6 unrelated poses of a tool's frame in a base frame.
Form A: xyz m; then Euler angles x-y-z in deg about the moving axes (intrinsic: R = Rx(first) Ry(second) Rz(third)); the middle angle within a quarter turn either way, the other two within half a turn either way.
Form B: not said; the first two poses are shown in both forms.
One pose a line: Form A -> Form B
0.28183, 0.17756, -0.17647, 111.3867, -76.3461, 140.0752 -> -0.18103, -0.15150, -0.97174; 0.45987, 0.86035, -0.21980; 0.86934, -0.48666, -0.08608; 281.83, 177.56, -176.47
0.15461, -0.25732, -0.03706, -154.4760, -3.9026, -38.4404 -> 0.78144, 0.62026, -0.06806; 0.58400, -0.68858, 0.42989; 0.21978, -0.37568, -0.90031; 154.61, -257.32, -37.06
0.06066, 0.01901, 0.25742, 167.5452, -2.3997, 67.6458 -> 0.38000, -0.92404, -0.04187; -0.90652, -0.36303, -0.21548; 0.18391, 0.11984, -0.97561; 60.66, 19.01, 257.42
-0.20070, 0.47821, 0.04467, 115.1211, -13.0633, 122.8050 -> -0.52776, -0.81877, -0.22603; -0.24595, 0.40201, -0.88198; 0.81300, -0.40988, -0.41355; -200.70, 478.21, 44.67
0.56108, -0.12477, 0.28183, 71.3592, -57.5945, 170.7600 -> -0.52895, -0.08605, -0.84428; 0.84093, -0.18703, -0.50779; -0.11421, -0.97858, 0.17129; 561.08, -124.77, 281.83
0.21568, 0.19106, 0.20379, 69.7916, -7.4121, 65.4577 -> 0.41189, -0.90205, -0.12901; 0.26394, 0.25361, -0.93060; 0.87217, 0.34926, 0.34255; 215.68, 191.06, 203.79
